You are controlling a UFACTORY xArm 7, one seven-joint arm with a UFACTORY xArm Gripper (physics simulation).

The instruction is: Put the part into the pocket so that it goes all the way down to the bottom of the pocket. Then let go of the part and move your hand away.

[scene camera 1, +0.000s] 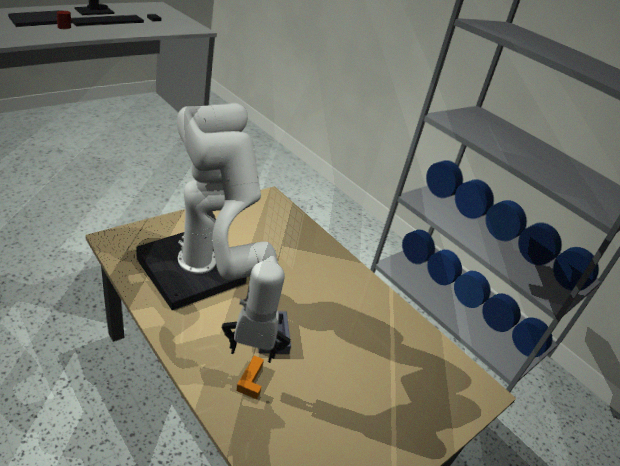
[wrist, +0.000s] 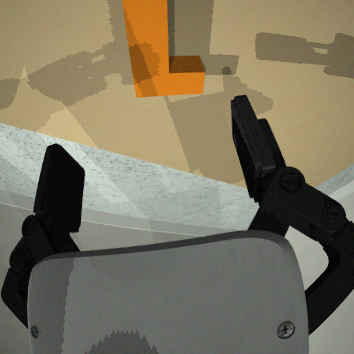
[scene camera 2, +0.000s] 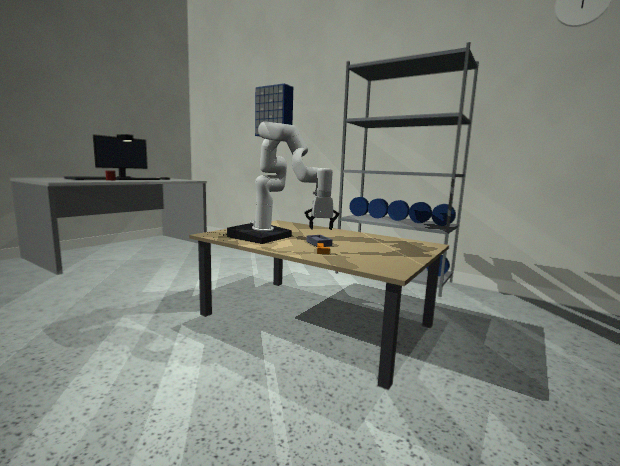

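Where they show: gripper, fingertip midpoint: (scene camera 1: pixel 251 354) (wrist: pixel 144 135) (scene camera 2: pixel 320 229); arm's base, link origin: (scene camera 1: pixel 197 260) (scene camera 2: pixel 262 228).
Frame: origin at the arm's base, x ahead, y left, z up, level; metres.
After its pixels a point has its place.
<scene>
The orange L-shaped part (scene camera 1: pixel 252 371) @[z -0.017, x 0.434, y -0.157 m] (scene camera 2: pixel 323 250) @[z -0.028, x 0.465, y -0.206 m] (wrist: pixel 150 82) @[z -0.017, x 0.445, y -0.197 m] lies flat on the table. In the wrist view its long arm runs out of the top edge and its short foot points right. The grey-blue pocket block (scene camera 1: pixel 285 331) @[z -0.013, x 0.392, y 0.017 m] (scene camera 2: pixel 312 240) @[z -0.024, x 0.337, y -0.040 m] stands on the table beside the part, nearer the robot base. In scene camera 1 my hand hides much of it, and it does not show in the wrist view. My gripper (scene camera 1: pixel 252 355) @[z 0.068, x 0.434, y -0.171 m] (scene camera 2: pixel 320 228) @[z 0.068, x 0.434, y -0.171 m] (wrist: pixel 144 135) @[z 0.068, x 0.434, y -0.171 m] is open and empty, pointing down above the table close to the part and the block. The inside of the pocket is mostly hidden.
The arm stands on a black base plate (scene camera 1: pixel 170 285) @[z -0.008, x 0.040, y -0.136 m] (scene camera 2: pixel 240 233) @[z -0.012, x -0.057, y -0.145 m] on the wooden table (scene camera 1: pixel 340 370) @[z -0.047, x 0.580, y 0.058 m] (scene camera 2: pixel 285 251) @[z -0.047, x 0.284, y -0.254 m]. A shelf rack (scene camera 1: pixel 526 145) (scene camera 2: pixel 410 121) with several blue discs stands beyond the table. A desk (scene camera 1: pixel 185 65) (scene camera 2: pixel 107 200) with a monitor and a red cup is farther back.
</scene>
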